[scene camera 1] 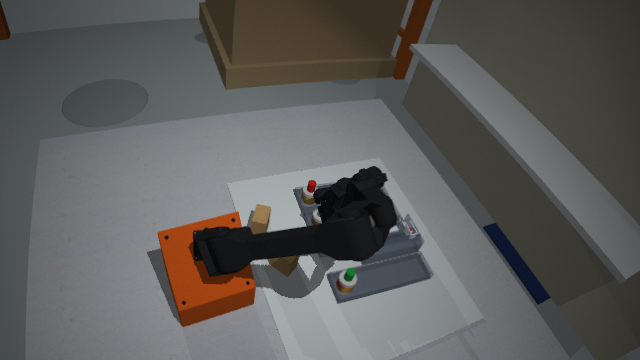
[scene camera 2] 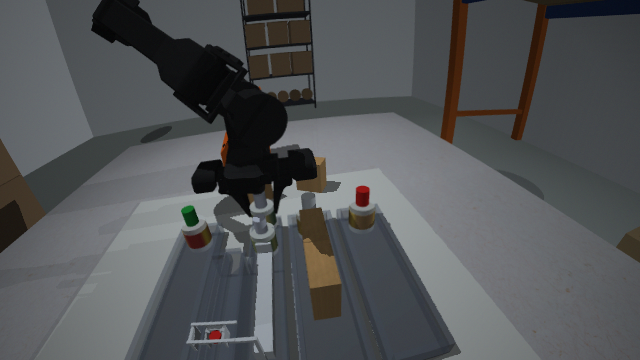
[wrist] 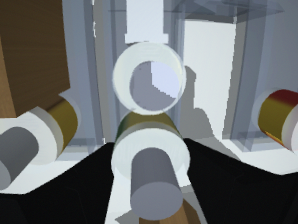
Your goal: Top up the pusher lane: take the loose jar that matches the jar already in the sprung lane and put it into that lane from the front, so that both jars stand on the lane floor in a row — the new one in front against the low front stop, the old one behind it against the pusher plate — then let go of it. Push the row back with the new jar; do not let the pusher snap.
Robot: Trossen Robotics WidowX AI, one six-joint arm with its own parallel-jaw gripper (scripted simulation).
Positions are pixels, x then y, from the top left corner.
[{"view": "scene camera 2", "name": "my gripper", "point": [263, 214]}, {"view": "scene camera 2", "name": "brown box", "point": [325, 285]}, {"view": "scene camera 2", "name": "brown box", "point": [313, 227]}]
